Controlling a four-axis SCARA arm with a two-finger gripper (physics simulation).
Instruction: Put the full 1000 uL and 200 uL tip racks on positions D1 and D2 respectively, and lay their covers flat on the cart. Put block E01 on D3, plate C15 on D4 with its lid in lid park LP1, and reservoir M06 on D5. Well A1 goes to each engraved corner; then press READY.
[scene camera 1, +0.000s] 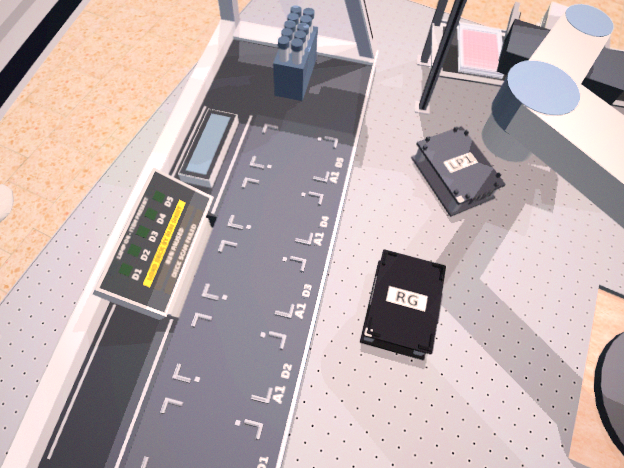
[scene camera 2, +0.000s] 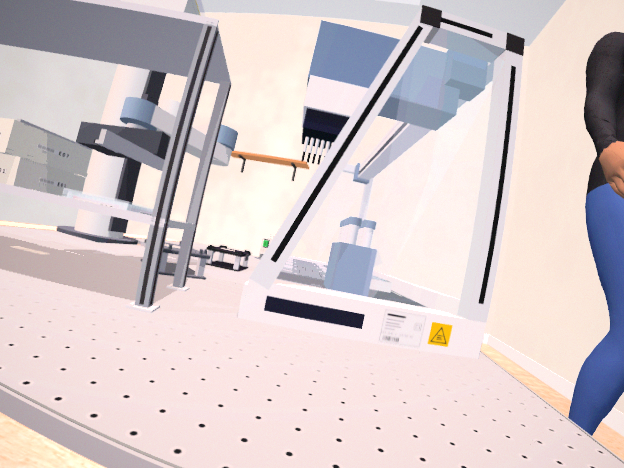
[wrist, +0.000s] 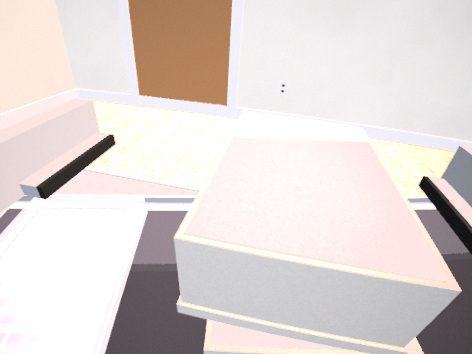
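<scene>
My gripper is open in the wrist view, its black-padded fingers far apart on either side of a stack of two pale blocks. The upper block lies on the lower block; the stack also shows in scene camera 2, the upper block labelled E07, the lower label too small to read surely. A clear-edged plate with pinkish wells lies left of the stack in the wrist view. Lid park LP1 and the deck with engraved positions show in scene camera 1. Tip racks and the READY button cannot be made out.
A black stand marked RG is beside the deck. A blue tube rack stands at the deck's far end. The display panel and a blue-topped tray line the deck's left side. Dark shelf posts rise near the arm.
</scene>
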